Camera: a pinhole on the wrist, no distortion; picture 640 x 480 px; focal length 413.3 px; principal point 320.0 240.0 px. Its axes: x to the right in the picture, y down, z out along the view. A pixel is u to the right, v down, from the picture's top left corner.
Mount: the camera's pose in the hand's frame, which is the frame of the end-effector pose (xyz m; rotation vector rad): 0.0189 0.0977 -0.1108 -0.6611 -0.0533 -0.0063
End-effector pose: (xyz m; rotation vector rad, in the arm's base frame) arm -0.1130 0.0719 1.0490 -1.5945 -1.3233 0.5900
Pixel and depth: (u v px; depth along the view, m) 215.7 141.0 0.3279
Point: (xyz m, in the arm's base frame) -0.1831 0.0725 0.7423
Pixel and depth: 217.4 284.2 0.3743
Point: -0.0975 0.0546 0.6492
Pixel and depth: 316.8 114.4 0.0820
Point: -0.0221 0.0781 0.9524
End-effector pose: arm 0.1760 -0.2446 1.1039 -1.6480 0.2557 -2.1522
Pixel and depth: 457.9 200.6 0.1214
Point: 0.1938 -0.4148 1.0855
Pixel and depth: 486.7 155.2 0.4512
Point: 0.4995 -0.5607 1.2291
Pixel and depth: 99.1 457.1 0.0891
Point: 0.1545 -0.4077 0.9824
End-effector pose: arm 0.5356 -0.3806 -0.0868 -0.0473 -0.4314 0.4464
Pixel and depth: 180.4 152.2 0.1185
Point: 0.4538 -0.2566 -0.1219
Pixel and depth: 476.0 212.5 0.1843
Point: 0.4988 -0.1666 -0.0419
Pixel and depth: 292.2 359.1 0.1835
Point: 0.4317 -0.1537 -0.1212
